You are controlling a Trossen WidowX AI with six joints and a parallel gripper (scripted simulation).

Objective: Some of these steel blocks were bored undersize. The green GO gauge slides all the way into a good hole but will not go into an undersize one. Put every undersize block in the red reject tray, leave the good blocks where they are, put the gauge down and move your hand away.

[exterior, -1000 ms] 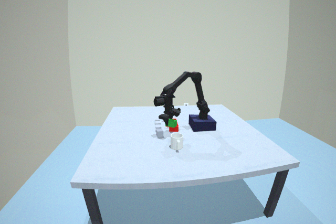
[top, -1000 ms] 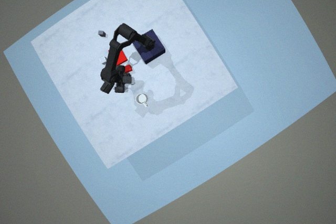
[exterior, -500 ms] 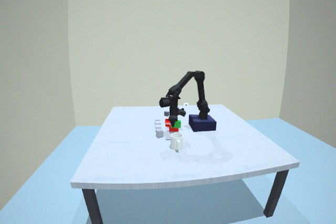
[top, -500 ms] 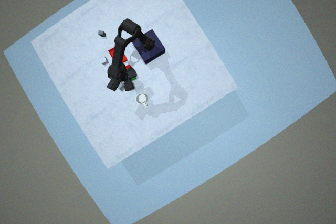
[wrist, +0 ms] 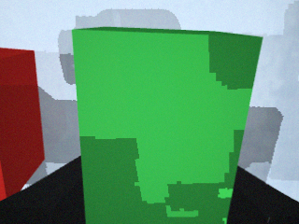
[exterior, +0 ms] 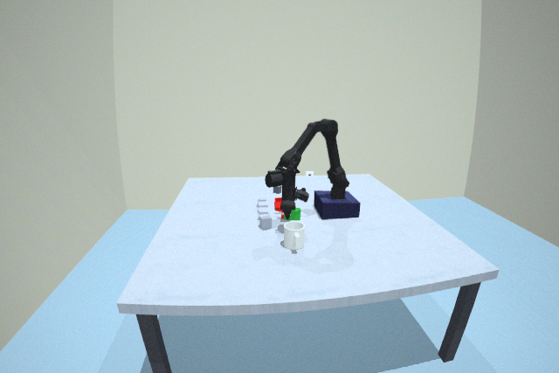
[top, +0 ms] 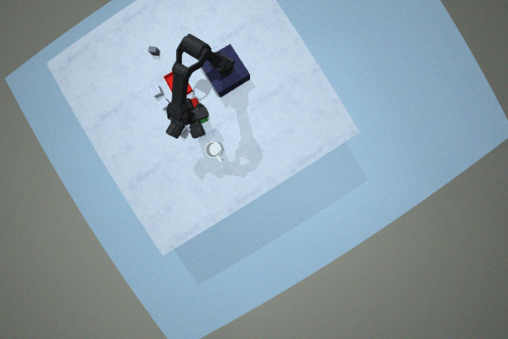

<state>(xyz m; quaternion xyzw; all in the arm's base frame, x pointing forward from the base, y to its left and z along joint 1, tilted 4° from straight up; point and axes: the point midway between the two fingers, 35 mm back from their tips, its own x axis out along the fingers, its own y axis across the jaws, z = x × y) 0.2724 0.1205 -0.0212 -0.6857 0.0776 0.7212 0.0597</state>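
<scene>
The green GO gauge lies 1 cm ahead of my gripper tip and 2 cm above it. The rest, counted from my gripper tip: white mug 1 cm ahead, 19 cm to the left, 1 cm below; red reject tray 2 cm behind, 23 cm to the right, 3 cm below; red block 10 cm to the right, 2 cm below.
</scene>
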